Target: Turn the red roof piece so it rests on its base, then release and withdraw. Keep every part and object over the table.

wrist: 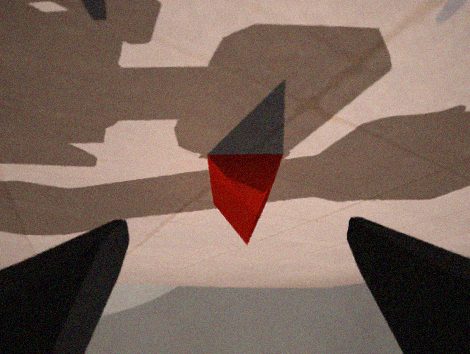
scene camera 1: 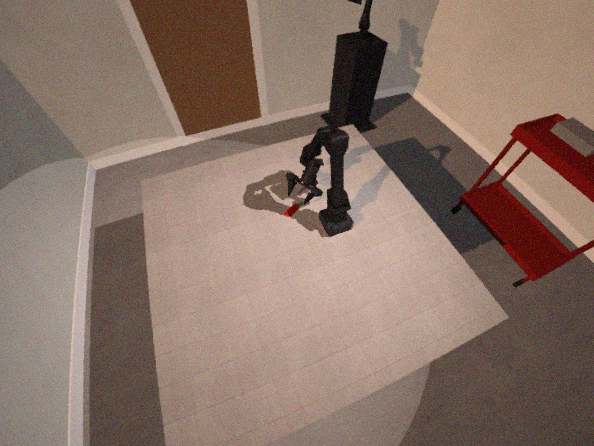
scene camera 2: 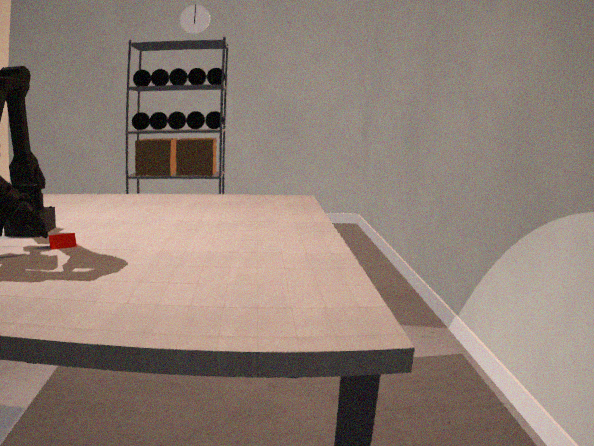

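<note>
The red roof piece (scene camera 1: 291, 210) (scene camera 2: 62, 241) (wrist: 235, 192) is a small wedge on the table (scene camera 1: 300, 300) (scene camera 2: 225, 280) near the arm's base. In the wrist view its red faces narrow to a point toward the bottom, and a dark grey triangular face adjoins their upper edge. Which side it rests on is hard to tell. My gripper (scene camera 1: 298, 198) (wrist: 239, 229) is open and empty. In the wrist view its fingertips stand wide apart to the left and right of the piece, with gaps on both sides. In scene camera 2's view the gripper is partly cut off at the left edge.
The arm's base (scene camera 1: 336, 222) stands close to the piece. The arm's shadow falls across the table around it. Off the table are a red cart (scene camera 1: 542, 272), a black pedestal (scene camera 1: 357, 80) and a shelf rack (scene camera 2: 177, 45).
</note>
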